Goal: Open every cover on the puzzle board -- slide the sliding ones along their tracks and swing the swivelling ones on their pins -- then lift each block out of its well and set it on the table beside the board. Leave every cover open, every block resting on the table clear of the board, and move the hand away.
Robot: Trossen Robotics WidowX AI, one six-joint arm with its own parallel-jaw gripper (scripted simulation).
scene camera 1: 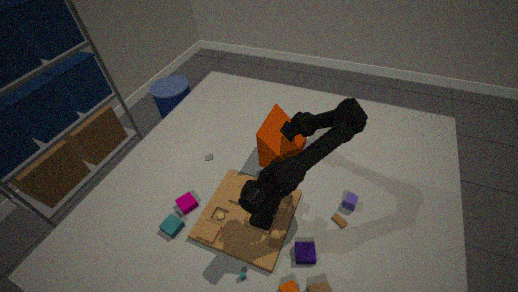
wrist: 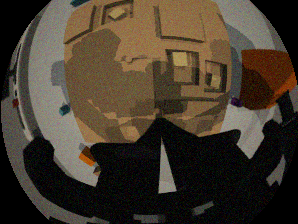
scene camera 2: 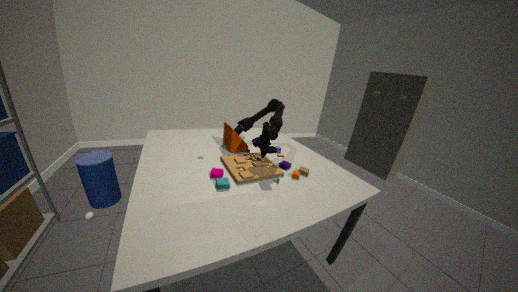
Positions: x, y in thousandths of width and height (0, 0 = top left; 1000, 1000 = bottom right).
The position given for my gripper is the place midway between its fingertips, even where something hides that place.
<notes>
My gripper (scene camera 1: 524, 731) is shut and holds nothing.
My gripper is seen too in the wrist view (wrist: 535, 542).
</notes>
